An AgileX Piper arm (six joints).
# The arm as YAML. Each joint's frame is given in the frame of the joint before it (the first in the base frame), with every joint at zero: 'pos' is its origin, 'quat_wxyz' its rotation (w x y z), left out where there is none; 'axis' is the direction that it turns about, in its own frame. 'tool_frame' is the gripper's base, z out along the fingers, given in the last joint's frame.
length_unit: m
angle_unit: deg
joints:
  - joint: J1
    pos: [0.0, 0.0, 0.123]
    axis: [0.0, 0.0, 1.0]
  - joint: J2
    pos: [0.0, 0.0, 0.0]
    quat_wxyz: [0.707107, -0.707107, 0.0, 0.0]
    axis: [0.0, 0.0, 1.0]
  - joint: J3
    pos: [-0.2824, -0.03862, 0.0]
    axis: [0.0, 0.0, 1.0]
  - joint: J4
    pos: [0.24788, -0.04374, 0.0]
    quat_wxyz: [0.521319, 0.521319, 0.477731, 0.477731]
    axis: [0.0, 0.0, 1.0]
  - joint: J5
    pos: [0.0, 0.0, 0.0]
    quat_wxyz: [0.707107, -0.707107, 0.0, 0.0]
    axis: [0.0, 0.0, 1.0]
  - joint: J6
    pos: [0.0, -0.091, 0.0]
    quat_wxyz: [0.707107, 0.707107, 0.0, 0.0]
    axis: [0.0, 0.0, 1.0]
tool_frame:
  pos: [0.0, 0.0, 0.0]
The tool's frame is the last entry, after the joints.
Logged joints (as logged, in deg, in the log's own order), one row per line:
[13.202 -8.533 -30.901 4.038 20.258 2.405]
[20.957 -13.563 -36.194 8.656 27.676 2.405]
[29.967 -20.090 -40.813 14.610 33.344 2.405]
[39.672 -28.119 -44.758 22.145 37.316 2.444]
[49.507 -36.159 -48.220 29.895 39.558 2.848]
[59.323 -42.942 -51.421 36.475 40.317 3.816]
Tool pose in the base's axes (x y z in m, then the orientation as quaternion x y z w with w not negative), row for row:
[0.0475 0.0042 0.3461 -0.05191 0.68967 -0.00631 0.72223]
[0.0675 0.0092 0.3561 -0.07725 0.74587 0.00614 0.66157]
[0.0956 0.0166 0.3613 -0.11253 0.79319 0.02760 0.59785]
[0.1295 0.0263 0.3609 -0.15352 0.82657 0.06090 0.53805]
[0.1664 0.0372 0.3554 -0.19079 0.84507 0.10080 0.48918]
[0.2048 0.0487 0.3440 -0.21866 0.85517 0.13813 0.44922]
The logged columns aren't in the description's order. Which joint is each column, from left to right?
Columns, left to right: J2, J6, J3, J4, J5, J1.
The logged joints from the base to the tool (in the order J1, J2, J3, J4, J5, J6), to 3 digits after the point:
[2.405 13.202 -30.901 4.038 20.258 -8.533]
[2.405 20.957 -36.194 8.656 27.676 -13.563]
[2.405 29.967 -40.813 14.610 33.344 -20.090]
[2.444 39.672 -44.758 22.145 37.316 -28.119]
[2.848 49.507 -48.220 29.895 39.558 -36.159]
[3.816 59.323 -51.421 36.475 40.317 -42.942]

